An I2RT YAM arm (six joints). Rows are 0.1 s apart.
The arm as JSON. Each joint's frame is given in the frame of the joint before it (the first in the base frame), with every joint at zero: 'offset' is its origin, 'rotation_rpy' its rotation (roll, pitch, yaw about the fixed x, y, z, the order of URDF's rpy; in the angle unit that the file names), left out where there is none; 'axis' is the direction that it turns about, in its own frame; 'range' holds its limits. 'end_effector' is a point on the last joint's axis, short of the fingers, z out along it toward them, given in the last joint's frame.
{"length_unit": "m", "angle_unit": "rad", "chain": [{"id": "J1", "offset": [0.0, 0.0, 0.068], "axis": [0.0, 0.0, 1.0], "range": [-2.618, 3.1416]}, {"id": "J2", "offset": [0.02, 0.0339, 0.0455], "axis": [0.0, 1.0, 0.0], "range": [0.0, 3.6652]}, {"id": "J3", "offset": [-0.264, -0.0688, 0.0], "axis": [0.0, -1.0, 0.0], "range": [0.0, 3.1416]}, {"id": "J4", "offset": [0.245, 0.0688, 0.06], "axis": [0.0, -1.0, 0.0], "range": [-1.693, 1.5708]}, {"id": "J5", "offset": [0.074, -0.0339, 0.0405], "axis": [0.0, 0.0, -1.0], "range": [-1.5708, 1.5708]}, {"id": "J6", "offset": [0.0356, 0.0, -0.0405], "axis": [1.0, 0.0, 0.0], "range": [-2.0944, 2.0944]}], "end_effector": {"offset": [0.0, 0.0, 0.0], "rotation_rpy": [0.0, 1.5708, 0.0]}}
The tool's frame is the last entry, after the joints.
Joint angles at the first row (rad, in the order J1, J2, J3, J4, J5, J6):
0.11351 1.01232 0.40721 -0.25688 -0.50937 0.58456
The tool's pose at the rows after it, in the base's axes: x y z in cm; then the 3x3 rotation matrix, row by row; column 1 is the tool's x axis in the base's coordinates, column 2 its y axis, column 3 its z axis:
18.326, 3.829, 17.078; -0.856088, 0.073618, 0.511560; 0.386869, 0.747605, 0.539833; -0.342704, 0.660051, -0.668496
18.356, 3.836, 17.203; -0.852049, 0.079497, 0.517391; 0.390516, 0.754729, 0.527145; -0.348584, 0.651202, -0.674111
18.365, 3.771, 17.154; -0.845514, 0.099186, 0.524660; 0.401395, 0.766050, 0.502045; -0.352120, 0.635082, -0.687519
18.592, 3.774, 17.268; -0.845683, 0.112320, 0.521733; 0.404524, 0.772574, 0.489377; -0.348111, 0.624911, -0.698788
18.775, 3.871, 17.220; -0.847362, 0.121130, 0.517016; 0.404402, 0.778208, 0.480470; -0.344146, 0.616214, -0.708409
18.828, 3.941, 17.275; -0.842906, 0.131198, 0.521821; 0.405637, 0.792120, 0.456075; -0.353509, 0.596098, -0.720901
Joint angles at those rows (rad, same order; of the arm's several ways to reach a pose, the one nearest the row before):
0.11504 1.01854 0.42465 -0.27074 -0.49785 0.58148
0.11810 1.01618 0.42963 -0.27725 -0.48083 0.58311
0.11967 1.01665 0.43088 -0.28353 -0.45094 0.58829
0.12082 1.02978 0.44516 -0.29602 -0.43667 0.58914
0.12690 1.04419 0.45270 -0.29862 -0.42374 0.59163
0.13572 1.04626 0.45864 -0.30674 -0.39118 0.59211

